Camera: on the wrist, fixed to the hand. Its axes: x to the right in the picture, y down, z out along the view.
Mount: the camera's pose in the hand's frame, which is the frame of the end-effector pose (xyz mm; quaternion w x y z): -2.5 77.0 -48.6 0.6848 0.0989 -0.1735 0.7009
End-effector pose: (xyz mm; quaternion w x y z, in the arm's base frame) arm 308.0 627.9 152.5 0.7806 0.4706 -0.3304 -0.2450
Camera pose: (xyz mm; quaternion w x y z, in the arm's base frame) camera 348.1 691.1 204.4 0.6024 0.1254 -0.7157 0.3304
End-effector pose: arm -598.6 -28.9 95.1 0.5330 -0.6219 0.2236 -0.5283
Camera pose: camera -621.0 -73.1 18.7 0.8356 -0.3081 0.4443 0.0976
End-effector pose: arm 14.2 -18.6 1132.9 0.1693 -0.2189 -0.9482 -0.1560
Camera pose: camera 64.6 28.4 1192.4 0.0824 -0.8248 -0.5407 0.1436
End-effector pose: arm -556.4 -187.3 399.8 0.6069 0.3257 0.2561 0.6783
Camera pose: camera -643.4 -197.6 424.7 0.0476 -0.5802 0.0911 -0.8080
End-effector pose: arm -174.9 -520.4 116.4 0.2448 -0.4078 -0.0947 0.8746
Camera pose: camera -163.6 -589.7 58.4 0.4214 0.1697 -0.2650 -0.8505
